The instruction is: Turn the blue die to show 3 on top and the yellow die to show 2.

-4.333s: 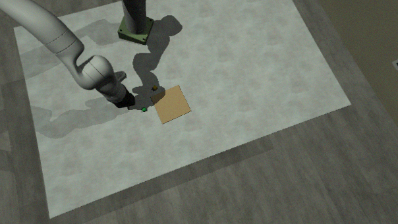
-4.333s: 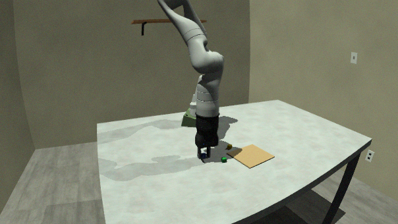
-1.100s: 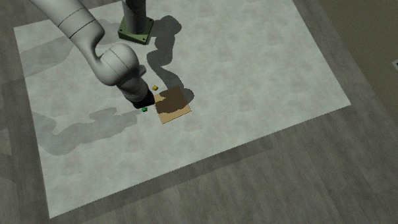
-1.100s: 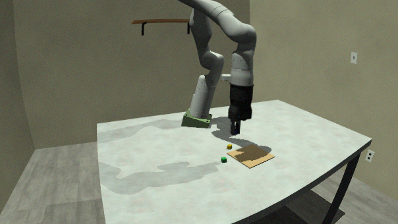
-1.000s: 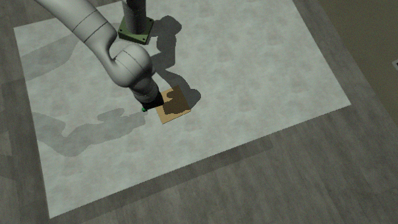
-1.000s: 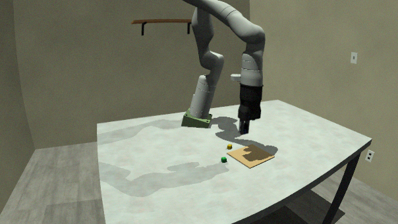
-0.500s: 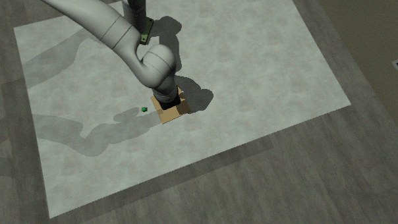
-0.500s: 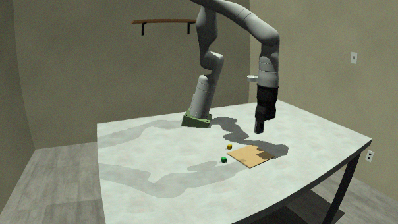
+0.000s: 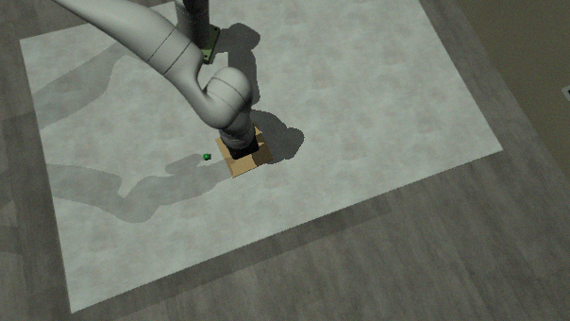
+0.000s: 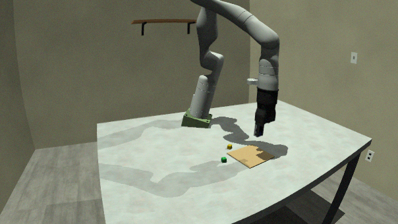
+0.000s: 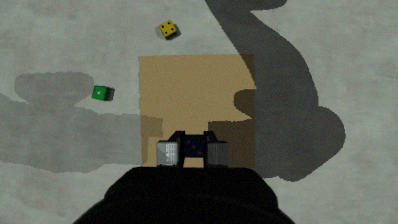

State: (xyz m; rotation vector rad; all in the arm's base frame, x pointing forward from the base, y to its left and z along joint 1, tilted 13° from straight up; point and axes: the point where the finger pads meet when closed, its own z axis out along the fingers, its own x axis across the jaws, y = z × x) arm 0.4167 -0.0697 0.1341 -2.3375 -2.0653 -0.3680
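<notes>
My gripper is now 110 mm above the tan mat and 20 mm past it. From my hand the other things lie so: yellow die (130 mm behind, 110 mm below, 20 mm to the right); then blue die (10 mm below); then green die (110 mm to the right, 110 mm below, 60 mm behind).
</notes>
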